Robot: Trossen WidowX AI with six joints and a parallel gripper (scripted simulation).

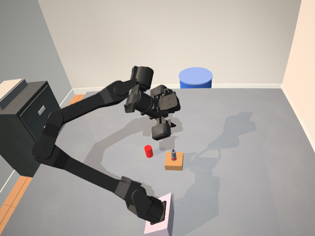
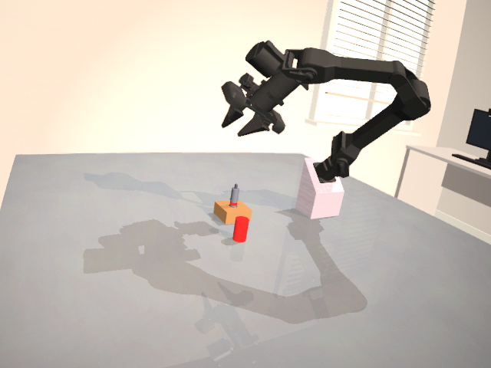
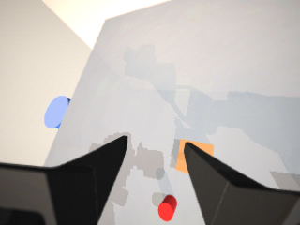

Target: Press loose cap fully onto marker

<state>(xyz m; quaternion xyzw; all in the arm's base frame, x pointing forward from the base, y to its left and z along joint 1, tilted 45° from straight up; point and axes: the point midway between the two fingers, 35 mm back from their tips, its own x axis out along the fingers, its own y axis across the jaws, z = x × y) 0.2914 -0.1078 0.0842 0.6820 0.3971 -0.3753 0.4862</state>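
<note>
Now: the red cap 1 cm ahead of my gripper tip, 13 cm to the left of it and 20 cm below it.
</note>
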